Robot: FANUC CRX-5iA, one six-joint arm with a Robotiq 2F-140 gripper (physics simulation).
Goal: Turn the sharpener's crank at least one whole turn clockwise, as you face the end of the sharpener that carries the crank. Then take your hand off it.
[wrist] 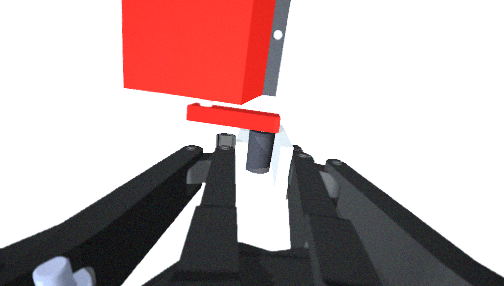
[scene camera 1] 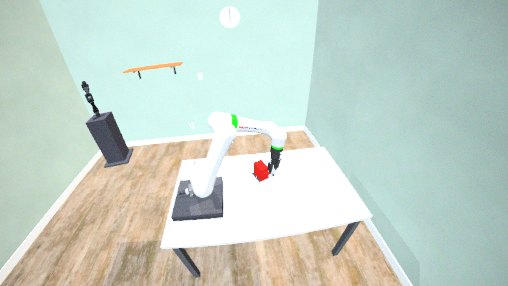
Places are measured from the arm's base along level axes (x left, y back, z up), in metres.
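Pixels of known places: gripper, fingertip midpoint: (wrist: 260,137) (scene camera 1: 271,176).
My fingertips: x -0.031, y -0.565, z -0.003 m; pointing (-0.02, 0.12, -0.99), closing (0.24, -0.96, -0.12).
For each thing: its top centre in the pictures, then the offset to it from my fingertips. "*": a spot on its surface instead. Level surfaces: height alone.
- red sharpener, surface spot: (wrist: 187,45) * dx +0.055, dy +0.054, dz +0.075 m
- dark grey base plate, surface spot: (wrist: 273,65) * dx +0.067, dy +0.015, dz -0.046 m
- dark cylindrical crank handle, surface spot: (wrist: 259,155) * dx -0.004, dy -0.005, dz +0.035 m
- white table, surface height: dz -0.054 m
The red sharpener (scene camera 1: 260,170) (wrist: 187,45) stands on the table, with a dark grey base plate (wrist: 273,65) showing along its side in the wrist view. Its red crank arm (wrist: 232,118) lies across the wrist view, in front of the end of the body. A dark cylindrical crank handle (wrist: 259,155) sticks out from the right end of the crank arm towards the gripper. My gripper (scene camera 1: 271,173) (wrist: 260,137) points down beside the sharpener and is shut on the crank handle, with a pale fingertip pad on each side of it. The crank is too small to make out in the scene view.
The white table (scene camera 1: 300,210) carries the sharpener and the dark robot base block (scene camera 1: 200,210) at its left side. The white arm (scene camera 1: 218,155) reaches over the table. A dark pedestal (scene camera 1: 107,137) stands on the floor at the far left.
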